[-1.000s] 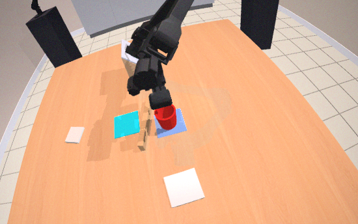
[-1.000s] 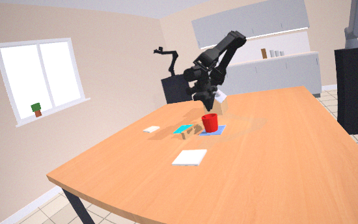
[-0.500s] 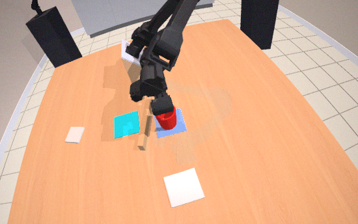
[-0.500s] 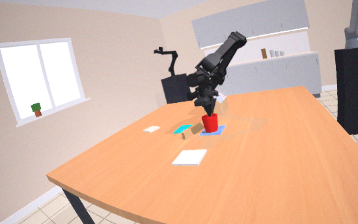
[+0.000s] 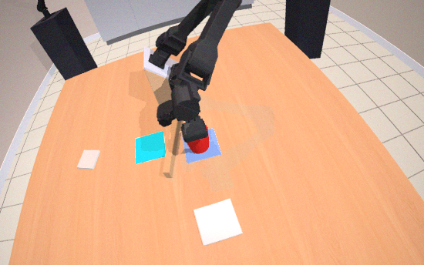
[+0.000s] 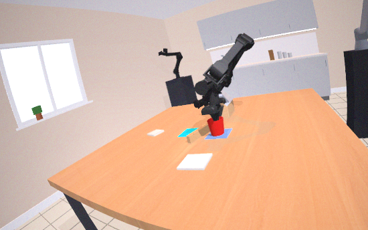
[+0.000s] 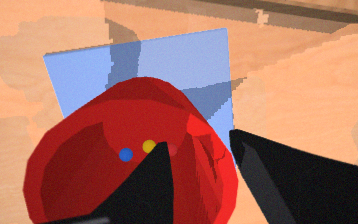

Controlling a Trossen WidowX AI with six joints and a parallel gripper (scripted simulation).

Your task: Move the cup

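Now: gripper tip 20 mm short of the pale blue pad, 10 mm to the right of it and 50 mm above it. Also, from my gripper tip: cyan pad 10 mm behind, 160 mm to the right, 50 mm below; then low wooden wall 10 mm ahead, 80 mm to the right, 40 mm below; then red cup 30 mm ahead.
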